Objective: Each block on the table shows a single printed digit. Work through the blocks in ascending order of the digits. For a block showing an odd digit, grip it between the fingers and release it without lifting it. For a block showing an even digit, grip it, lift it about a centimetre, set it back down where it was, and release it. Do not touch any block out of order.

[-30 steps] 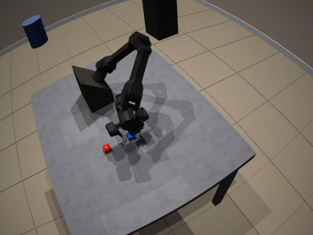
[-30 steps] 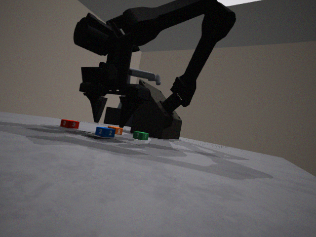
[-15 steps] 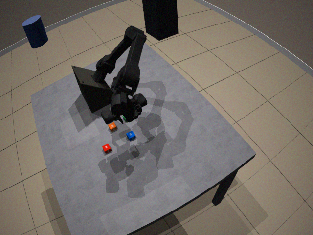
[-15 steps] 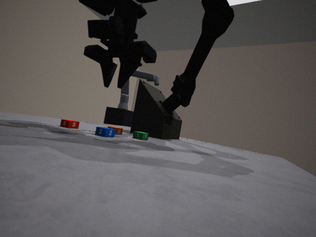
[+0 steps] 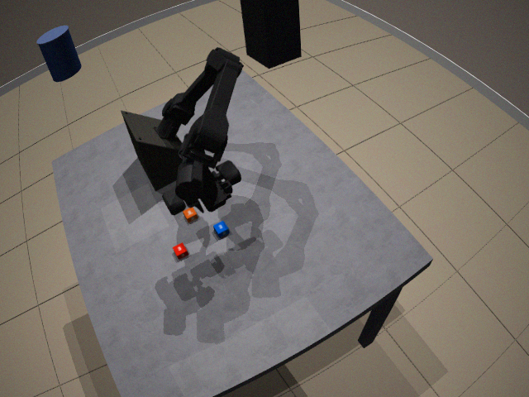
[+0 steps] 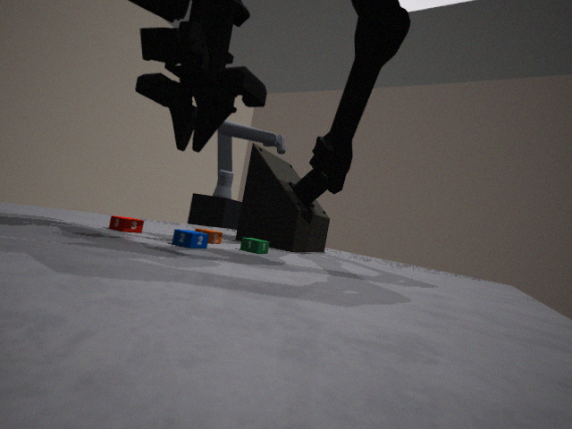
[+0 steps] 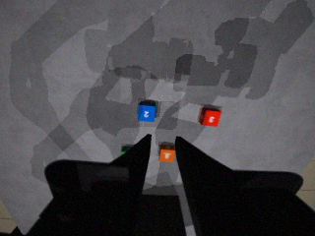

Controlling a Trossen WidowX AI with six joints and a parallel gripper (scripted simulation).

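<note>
The red block lies 120 mm below my gripper tip, 110 mm to the right of it and 20 mm behind it. Round my gripper tip: orange block (120 mm below, 110 mm behind, 20 mm to the right); then blue block (120 mm below, 20 mm to the left, 10 mm behind); then green block (120 mm below, 120 mm behind, 60 mm to the left).
</note>
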